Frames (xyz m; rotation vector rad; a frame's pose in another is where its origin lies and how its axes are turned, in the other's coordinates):
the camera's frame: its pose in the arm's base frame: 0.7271 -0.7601 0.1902 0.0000 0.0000 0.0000
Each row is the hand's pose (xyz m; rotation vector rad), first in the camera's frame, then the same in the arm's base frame.
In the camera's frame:
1: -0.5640 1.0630 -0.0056 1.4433 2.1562 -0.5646
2: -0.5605 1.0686 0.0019 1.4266 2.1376 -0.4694
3: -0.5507 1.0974 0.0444 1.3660 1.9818 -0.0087
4: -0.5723 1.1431 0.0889 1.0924 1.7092 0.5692
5: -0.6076 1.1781 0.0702 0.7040 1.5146 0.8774
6: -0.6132 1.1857 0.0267 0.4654 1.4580 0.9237
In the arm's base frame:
1: 0.1631 0.3029 0.1846 1.4433 2.1562 -0.5646
2: 0.1666 0.3085 0.1921 1.4266 2.1376 -0.4694
3: 0.1764 0.3373 0.2346 1.3660 1.9818 -0.0087
4: 0.1548 0.3830 0.2791 1.0924 1.7092 0.5692
5: 0.1195 0.4180 0.2604 0.7040 1.5146 0.8774
6: 0.1139 0.4256 0.2169 0.4654 1.4580 0.9237

